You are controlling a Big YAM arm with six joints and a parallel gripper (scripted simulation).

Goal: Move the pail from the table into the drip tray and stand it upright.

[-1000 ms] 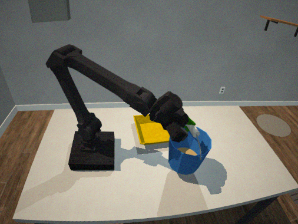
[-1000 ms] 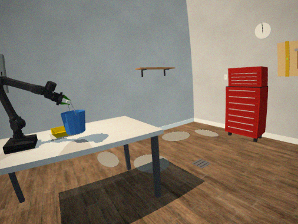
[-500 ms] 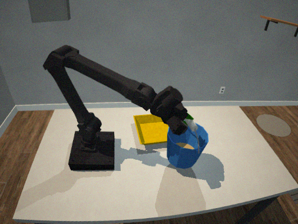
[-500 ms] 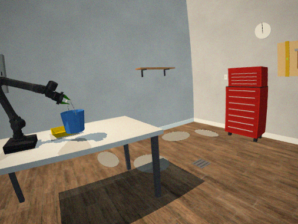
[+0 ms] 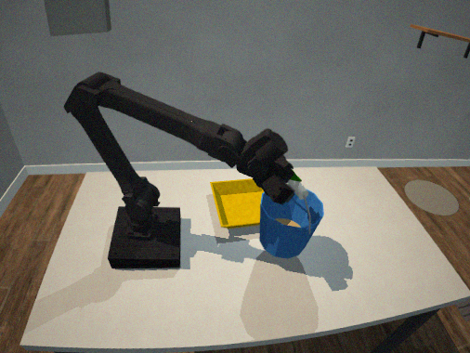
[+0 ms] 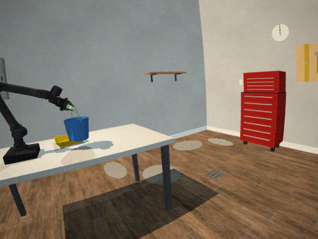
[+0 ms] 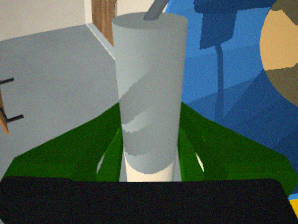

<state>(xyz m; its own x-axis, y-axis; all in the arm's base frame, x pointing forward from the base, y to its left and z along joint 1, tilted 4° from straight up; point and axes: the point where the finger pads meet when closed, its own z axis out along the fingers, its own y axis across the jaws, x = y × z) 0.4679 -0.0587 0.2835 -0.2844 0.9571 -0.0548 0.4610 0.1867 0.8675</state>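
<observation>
The blue pail lies 10 cm below my hand. Also, from my hand: yellow drip tray (9 cm behind, 23 cm to the left, 30 cm below); then pail handle (3 cm below).
</observation>
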